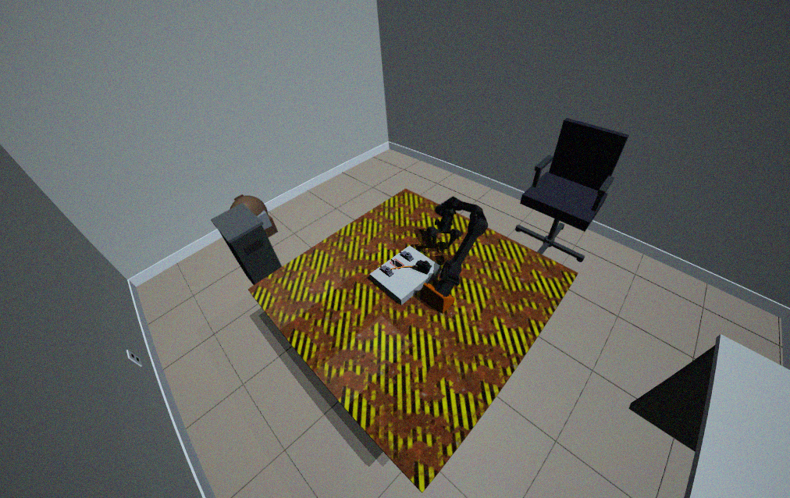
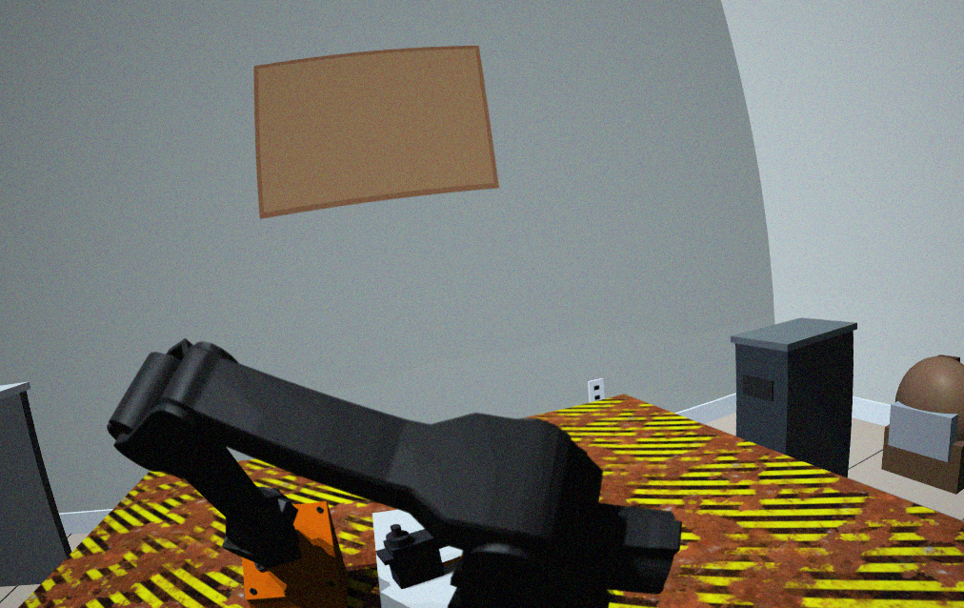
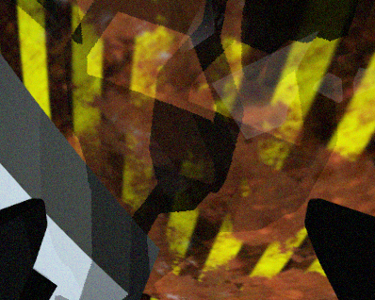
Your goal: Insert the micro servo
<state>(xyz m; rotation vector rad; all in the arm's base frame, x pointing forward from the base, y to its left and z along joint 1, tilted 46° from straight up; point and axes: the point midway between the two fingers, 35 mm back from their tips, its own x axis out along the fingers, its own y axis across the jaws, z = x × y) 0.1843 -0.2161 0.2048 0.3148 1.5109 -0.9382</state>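
Now: the white deck 30 mm ahead of my gripper tip, 250 mm to the left of it and 50 mm below it.
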